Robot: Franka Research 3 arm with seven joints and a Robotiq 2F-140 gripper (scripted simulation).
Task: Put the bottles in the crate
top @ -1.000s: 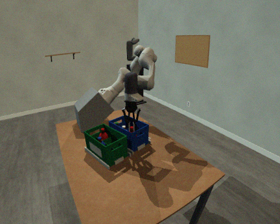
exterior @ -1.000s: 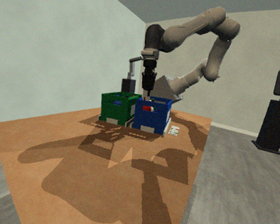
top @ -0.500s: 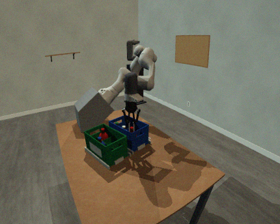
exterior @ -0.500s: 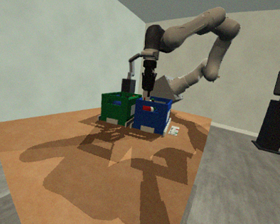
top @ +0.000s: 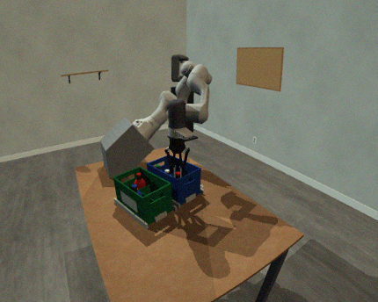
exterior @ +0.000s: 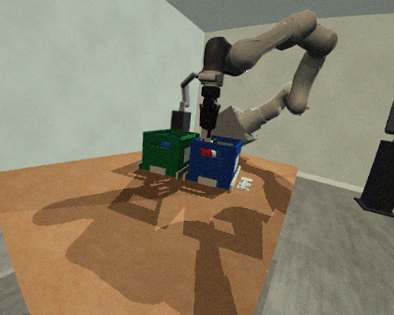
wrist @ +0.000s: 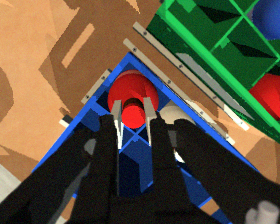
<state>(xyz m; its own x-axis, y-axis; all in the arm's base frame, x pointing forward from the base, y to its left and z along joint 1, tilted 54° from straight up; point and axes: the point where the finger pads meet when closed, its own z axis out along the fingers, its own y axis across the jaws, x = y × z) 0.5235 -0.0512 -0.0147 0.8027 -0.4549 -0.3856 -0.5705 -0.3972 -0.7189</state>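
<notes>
The white bottle lies 9 cm behind my hand, 1 cm to the right of it and 10 cm below it. The rest, counted from my hand: green crate (6 cm behind, 20 cm to the right, 10 cm below); green bottle (17 cm behind, 3 cm to the right, 10 cm below); blue crate (10 cm behind, 3 cm to the left, 10 cm below).
</notes>
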